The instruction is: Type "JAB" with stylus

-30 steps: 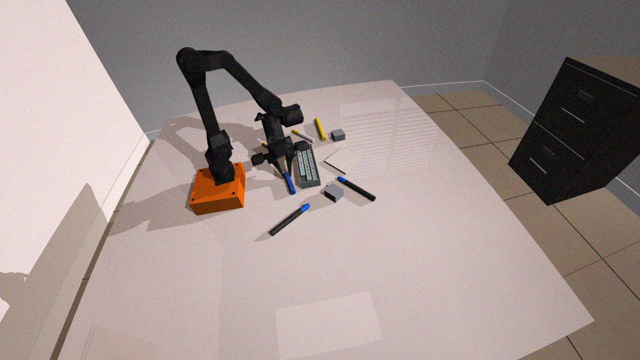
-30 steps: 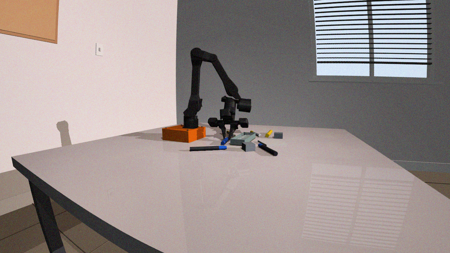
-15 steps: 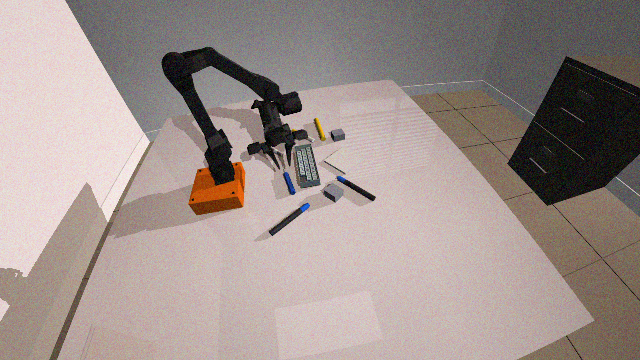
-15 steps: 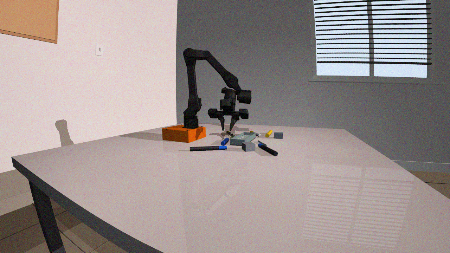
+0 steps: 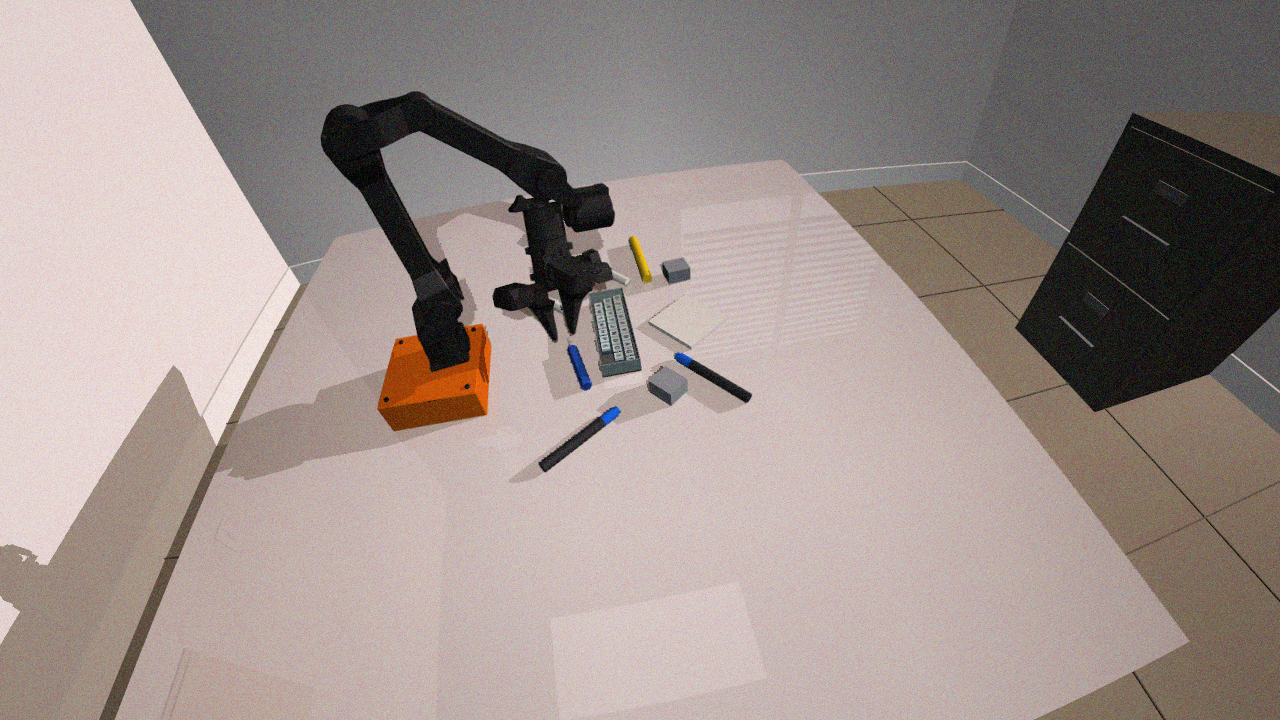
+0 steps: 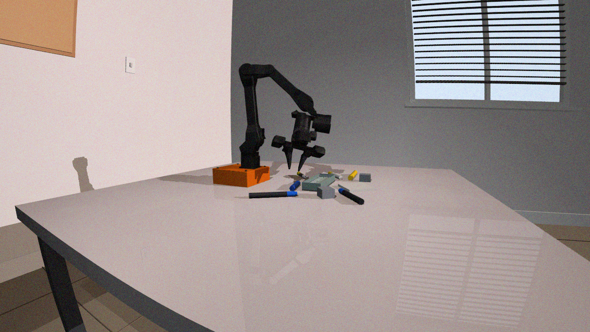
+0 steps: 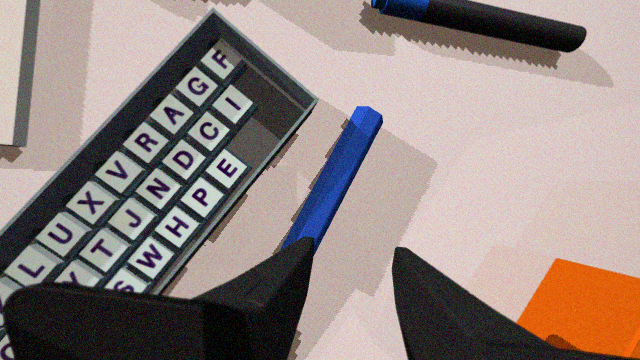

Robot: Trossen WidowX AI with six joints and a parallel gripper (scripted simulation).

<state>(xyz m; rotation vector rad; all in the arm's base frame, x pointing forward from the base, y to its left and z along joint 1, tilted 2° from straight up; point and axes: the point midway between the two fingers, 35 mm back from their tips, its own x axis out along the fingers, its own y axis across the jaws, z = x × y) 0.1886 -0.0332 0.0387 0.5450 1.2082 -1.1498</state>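
Right now the stylus is 50 mm below my gripper tip, 10 mm to the left of it and 10 mm ahead of it. Round my gripper tip: yellow marker: 220 mm to the left, 200 mm ahead, 50 mm below; white pad: 220 mm ahead, 50 mm below, 10 mm to the left; grey cube: 120 mm to the right, 120 mm ahead, 40 mm below.
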